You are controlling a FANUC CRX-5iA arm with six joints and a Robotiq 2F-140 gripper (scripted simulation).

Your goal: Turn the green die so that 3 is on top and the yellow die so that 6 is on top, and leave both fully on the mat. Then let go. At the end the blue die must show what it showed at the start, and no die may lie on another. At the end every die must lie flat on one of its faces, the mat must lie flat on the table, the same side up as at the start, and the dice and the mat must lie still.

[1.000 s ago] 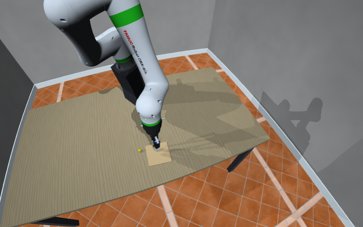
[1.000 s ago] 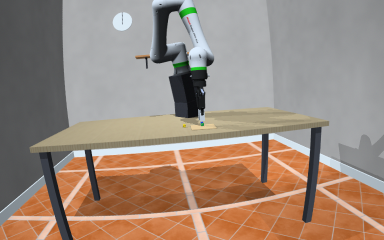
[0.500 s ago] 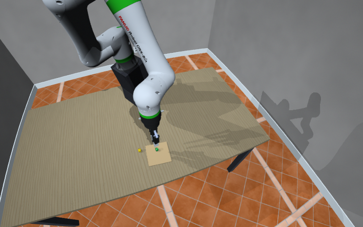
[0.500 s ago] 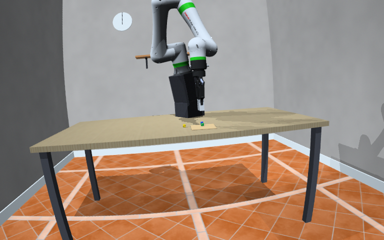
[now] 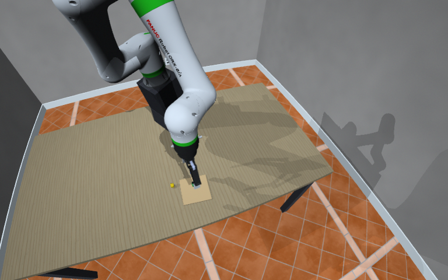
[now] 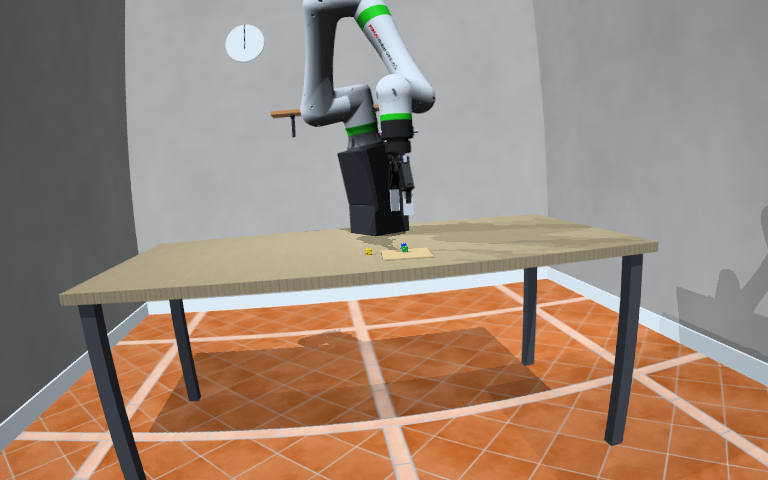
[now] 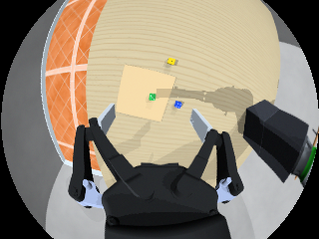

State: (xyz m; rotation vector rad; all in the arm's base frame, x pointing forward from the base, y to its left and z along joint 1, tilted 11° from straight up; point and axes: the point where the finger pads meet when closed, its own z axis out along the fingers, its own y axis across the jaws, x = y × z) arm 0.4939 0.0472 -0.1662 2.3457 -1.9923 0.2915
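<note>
My hand is 12 cm above the yellow die, 10 cm to the left of it and 2 cm past it. Round my hand: tan mat (13 cm below, 2 cm ahead); blue die (12 cm below, 8 cm behind, 1 cm to the left); green die (12 cm below).
</note>
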